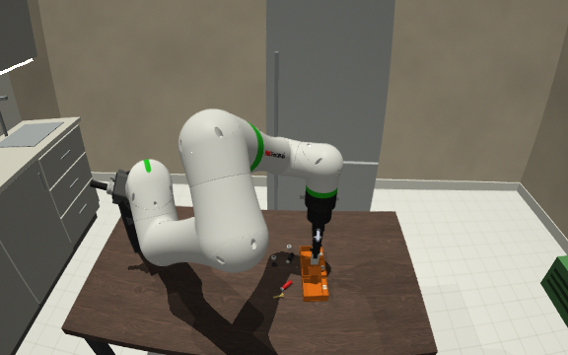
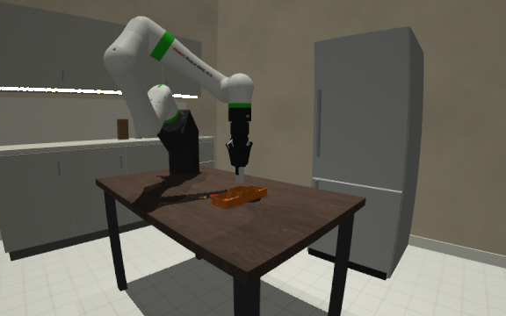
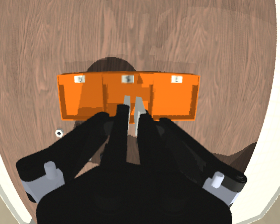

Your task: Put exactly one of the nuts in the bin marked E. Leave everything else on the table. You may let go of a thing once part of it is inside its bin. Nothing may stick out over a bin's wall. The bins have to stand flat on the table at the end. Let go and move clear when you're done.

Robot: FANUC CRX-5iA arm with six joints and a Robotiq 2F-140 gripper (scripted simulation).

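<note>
The dark cylinder is 5 cm behind my hand, 11 cm to the left of it and 10 cm below it. From my hand the other things lie so: red piece: 11 cm behind, 2 cm to the right, 10 cm below; yellow screw: 14 cm behind, 6 cm to the right, 10 cm below.
</note>
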